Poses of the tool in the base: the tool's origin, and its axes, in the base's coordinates. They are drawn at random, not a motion.
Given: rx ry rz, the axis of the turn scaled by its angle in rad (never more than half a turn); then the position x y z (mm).
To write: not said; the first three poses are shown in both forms.
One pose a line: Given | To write
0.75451, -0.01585, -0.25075, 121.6, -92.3, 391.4 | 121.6, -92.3, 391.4, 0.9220, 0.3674, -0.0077, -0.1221
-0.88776, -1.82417, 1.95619, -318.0, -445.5, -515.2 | -318.0, -445.5, -515.2, 0.1610, -0.3109, -0.6388, 0.6851
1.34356, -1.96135, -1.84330, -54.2, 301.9, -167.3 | -54.2, 301.9, -167.3, 0.0666, 0.4456, -0.6505, -0.6114
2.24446, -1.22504, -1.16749, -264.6, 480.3, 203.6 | -264.6, 480.3, 203.6, 0.1646, 0.7876, -0.4299, -0.4097
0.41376, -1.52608, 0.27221, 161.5, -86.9, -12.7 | 161.5, -86.9, -12.7, 0.6951, 0.1854, -0.6838, 0.1220
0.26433, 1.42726, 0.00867, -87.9, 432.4, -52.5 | -87.9, 432.4, -52.5, 0.7480, 0.1209, 0.6526, 0.0040
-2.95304, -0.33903, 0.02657, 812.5, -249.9, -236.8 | 812.5, -249.9, -236.8, 0.0844, -0.9899, -0.1136, 0.0089
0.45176, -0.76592, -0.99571, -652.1, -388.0, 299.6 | -652.1, -388.0, 299.6, 0.7854, 0.2095, -0.3551, -0.4617
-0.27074, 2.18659, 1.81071, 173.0, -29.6, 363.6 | 173.0, -29.6, 363.6, 0.1444, -0.0939, 0.7587, 0.6283
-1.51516, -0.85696, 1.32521, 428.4, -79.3, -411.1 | 428.4, -79.3, -411.1, 0.4590, -0.6153, -0.3480, 0.5381
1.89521, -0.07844, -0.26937, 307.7, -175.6, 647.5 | 307.7, -175.6, 647.5, 0.5752, 0.8092, -0.0335, -0.1150
